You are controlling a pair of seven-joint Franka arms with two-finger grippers.
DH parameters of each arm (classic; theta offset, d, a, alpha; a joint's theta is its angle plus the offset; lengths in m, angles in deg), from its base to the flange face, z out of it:
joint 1: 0 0.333 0 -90
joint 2: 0 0 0 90
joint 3: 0 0.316 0.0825 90
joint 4: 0 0 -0.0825 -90
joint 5: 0 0.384 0 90
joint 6: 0 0 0.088 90
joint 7: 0 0.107 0 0
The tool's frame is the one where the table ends.
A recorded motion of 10 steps. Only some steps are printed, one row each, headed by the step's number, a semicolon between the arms.
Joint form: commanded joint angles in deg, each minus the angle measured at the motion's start. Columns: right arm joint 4, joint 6, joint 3, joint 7, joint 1, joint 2, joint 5; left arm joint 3, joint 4, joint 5, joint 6, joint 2, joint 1, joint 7.
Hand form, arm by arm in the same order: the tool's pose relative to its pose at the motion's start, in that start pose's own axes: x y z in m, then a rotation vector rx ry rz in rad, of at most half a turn. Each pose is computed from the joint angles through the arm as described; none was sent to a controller.
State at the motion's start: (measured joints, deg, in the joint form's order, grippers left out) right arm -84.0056 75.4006 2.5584 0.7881 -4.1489 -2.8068 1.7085; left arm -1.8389 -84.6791 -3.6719 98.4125 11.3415 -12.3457 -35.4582
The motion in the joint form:
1: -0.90 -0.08 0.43 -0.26 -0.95 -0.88 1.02; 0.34 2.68 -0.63 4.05 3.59 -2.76 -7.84
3: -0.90 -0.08 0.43 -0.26 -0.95 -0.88 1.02; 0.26 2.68 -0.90 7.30 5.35 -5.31 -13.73
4: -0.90 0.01 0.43 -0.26 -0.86 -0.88 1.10; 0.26 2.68 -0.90 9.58 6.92 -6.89 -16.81
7: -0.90 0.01 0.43 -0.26 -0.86 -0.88 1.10; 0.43 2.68 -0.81 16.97 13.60 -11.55 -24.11
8: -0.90 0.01 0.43 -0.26 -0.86 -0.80 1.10; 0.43 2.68 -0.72 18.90 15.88 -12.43 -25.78
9: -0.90 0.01 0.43 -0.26 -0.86 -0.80 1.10; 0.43 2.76 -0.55 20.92 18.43 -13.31 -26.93
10: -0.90 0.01 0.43 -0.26 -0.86 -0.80 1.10; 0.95 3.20 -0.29 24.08 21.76 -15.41 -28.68
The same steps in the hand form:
1: -0.0051 0.0020 -0.0003 0.0170 -0.0017 0.0002; 0.0028 0.0352 0.0134 -0.0435 0.0311 -0.0981
3: -0.0051 0.0020 -0.0003 0.0170 -0.0017 0.0002; -0.0069 0.0644 0.0303 -0.0672 0.0390 -0.1591
4: -0.0049 0.0010 -0.0004 0.0182 -0.0002 -0.0017; -0.0118 0.0826 0.0462 -0.0775 0.0425 -0.1880
7: -0.0049 0.0010 -0.0004 0.0182 -0.0002 -0.0017; -0.0265 0.1354 0.1178 -0.0884 0.0381 -0.2468
8: -0.0044 0.0011 0.0002 0.0183 -0.0015 -0.0017; -0.0288 0.1459 0.1434 -0.0830 0.0329 -0.2634
9: -0.0044 0.0011 0.0002 0.0183 -0.0015 -0.0017; -0.0314 0.1560 0.1719 -0.0752 0.0283 -0.2704
10: -0.0044 0.0011 0.0002 0.0183 -0.0015 -0.0017; -0.0402 0.1739 0.2062 -0.0743 0.0344 -0.2734

